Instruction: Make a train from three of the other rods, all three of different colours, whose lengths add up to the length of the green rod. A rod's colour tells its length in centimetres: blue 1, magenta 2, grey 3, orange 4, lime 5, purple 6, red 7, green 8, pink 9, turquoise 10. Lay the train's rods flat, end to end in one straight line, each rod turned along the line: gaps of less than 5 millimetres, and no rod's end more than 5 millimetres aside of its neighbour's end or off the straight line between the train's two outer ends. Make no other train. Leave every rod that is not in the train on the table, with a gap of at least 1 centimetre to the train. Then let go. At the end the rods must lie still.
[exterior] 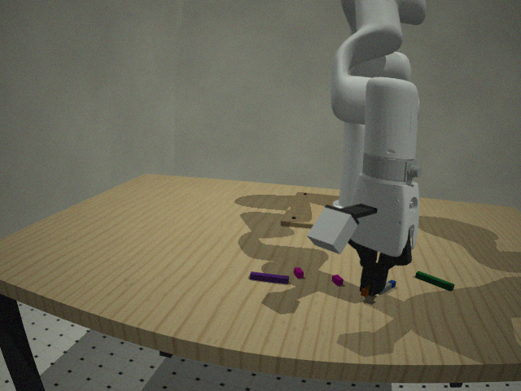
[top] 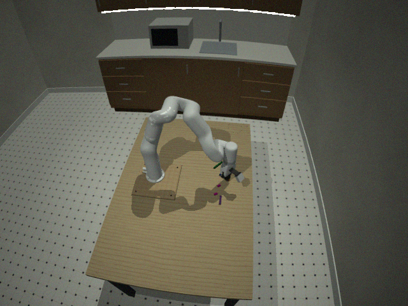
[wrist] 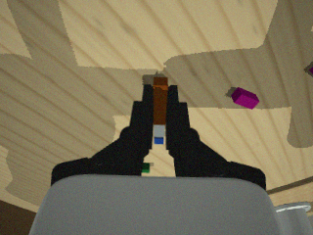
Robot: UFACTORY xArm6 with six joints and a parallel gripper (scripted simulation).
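Right now the orange rod is 20 mm below my hand. From my hand the other things lie so: grey rod (30 mm below, 30 mm behind, 20 mm to the left); then green rod (110 mm to the left, 90 mm behind, 30 mm below); then blue rod (50 mm behind, 30 mm to the left, 30 mm below).
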